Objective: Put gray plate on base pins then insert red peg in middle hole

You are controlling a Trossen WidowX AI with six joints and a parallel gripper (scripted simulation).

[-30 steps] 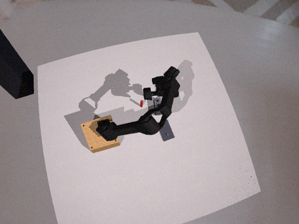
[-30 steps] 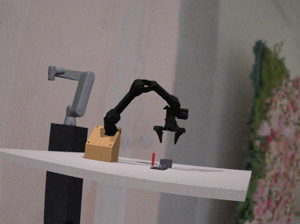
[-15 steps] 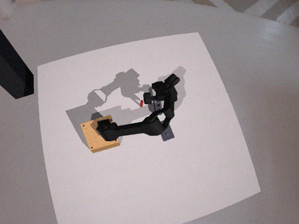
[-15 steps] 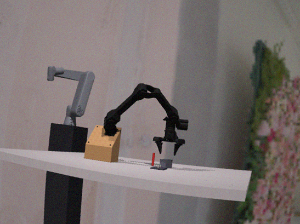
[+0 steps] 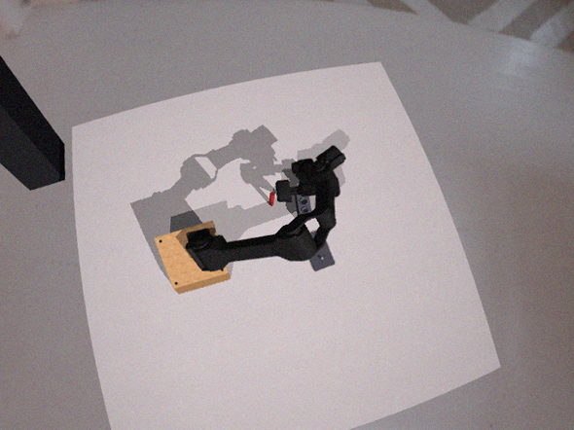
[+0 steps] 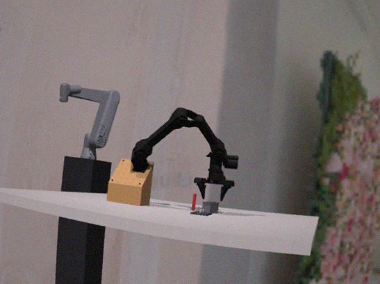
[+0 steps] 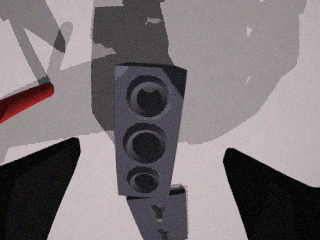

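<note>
The gray plate is 2 cm below my gripper tip. Also, from my gripper tip: dark base (16 cm to the right, 5 cm below); red peg (10 cm behind, 4 cm to the left, 2 cm below).
</note>
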